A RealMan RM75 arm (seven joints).
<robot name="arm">
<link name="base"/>
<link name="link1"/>
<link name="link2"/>
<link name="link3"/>
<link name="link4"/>
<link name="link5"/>
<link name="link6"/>
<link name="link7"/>
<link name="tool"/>
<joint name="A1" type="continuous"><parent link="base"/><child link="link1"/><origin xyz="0 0 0.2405"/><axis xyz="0 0 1"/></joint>
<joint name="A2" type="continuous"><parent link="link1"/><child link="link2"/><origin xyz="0 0 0" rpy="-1.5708 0 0"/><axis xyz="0 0 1"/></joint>
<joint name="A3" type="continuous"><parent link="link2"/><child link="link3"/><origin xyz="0 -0.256 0" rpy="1.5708 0 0"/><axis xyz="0 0 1"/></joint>
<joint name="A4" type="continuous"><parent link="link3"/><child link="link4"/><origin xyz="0 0 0" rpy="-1.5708 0 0"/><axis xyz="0 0 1"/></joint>
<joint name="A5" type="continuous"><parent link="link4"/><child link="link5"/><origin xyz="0 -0.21 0" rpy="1.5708 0 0"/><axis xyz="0 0 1"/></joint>
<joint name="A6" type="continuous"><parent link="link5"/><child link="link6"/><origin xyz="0 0 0" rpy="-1.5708 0 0"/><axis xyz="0 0 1"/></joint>
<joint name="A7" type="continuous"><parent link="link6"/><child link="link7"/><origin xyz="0 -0.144 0" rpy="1.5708 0 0"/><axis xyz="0 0 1"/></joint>
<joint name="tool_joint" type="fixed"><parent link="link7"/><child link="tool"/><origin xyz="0 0 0"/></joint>
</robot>
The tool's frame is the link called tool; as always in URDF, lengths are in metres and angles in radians. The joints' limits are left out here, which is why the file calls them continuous.
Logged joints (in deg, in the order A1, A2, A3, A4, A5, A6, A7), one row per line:
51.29 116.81 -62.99 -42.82 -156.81 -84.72 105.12
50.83 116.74 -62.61 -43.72 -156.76 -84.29 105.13
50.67 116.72 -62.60 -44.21 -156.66 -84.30 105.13
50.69 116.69 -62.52 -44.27 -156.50 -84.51 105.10
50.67 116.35 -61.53 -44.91 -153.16 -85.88 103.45
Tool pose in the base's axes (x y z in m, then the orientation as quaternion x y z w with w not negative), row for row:
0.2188 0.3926 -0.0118 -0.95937 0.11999 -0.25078 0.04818
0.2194 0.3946 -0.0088 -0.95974 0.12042 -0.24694 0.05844
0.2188 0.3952 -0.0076 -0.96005 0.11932 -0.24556 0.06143
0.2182 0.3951 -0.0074 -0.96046 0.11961 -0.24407 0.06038
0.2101 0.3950 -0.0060 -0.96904 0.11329 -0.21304 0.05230
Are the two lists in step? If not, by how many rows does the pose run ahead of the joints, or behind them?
They are in step.
